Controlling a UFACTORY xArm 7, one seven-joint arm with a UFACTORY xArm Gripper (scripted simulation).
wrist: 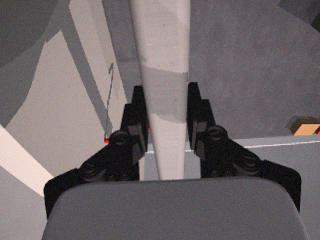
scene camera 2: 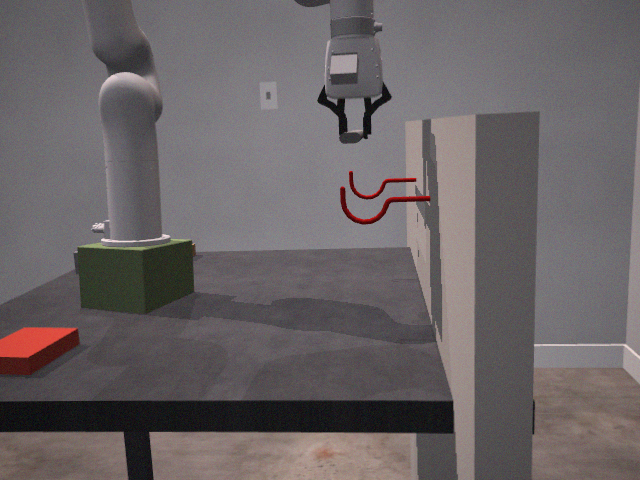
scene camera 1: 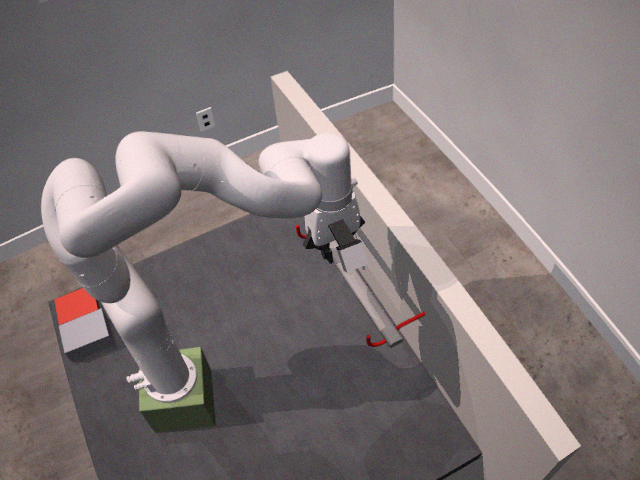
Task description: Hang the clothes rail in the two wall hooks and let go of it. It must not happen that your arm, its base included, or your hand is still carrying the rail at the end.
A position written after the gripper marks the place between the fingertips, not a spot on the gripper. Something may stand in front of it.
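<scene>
The gripper point(scene camera 2: 355, 139) can also be seen in the wrist view point(wrist: 166, 99) and in scene camera 1 point(scene camera 1: 336, 254). A beige wall panel point(scene camera 1: 511, 421) is there too, and the wrist view shows the panel as well point(wrist: 69, 96). With it are a grey block point(scene camera 1: 91, 333) and a grey clothes rail point(scene camera 1: 387, 329).
</scene>
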